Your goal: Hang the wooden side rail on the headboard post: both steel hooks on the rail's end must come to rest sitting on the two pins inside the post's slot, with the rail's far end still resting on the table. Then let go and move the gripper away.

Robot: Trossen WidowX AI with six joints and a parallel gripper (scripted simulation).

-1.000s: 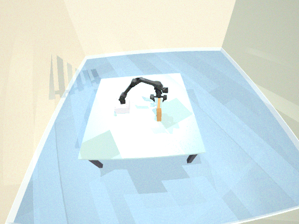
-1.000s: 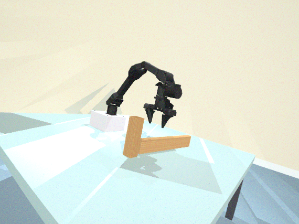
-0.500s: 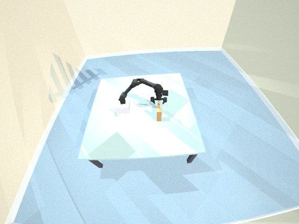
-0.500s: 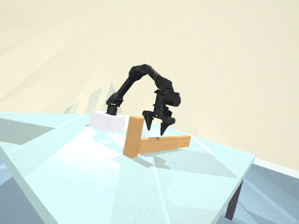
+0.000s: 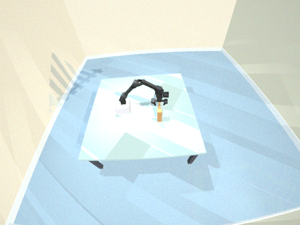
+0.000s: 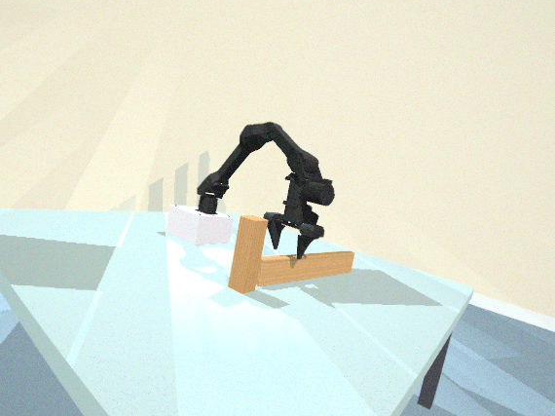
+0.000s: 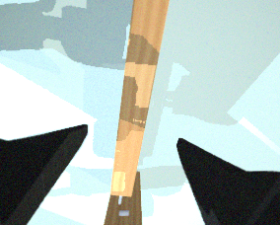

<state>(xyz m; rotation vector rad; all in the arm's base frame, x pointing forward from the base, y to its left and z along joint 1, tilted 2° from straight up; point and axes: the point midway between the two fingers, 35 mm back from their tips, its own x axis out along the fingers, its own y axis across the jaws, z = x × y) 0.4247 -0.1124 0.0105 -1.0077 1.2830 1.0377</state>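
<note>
Right now my gripper tip is 30 mm past the wooden headboard post, 140 mm to the left of it and 10 mm below it.
</note>
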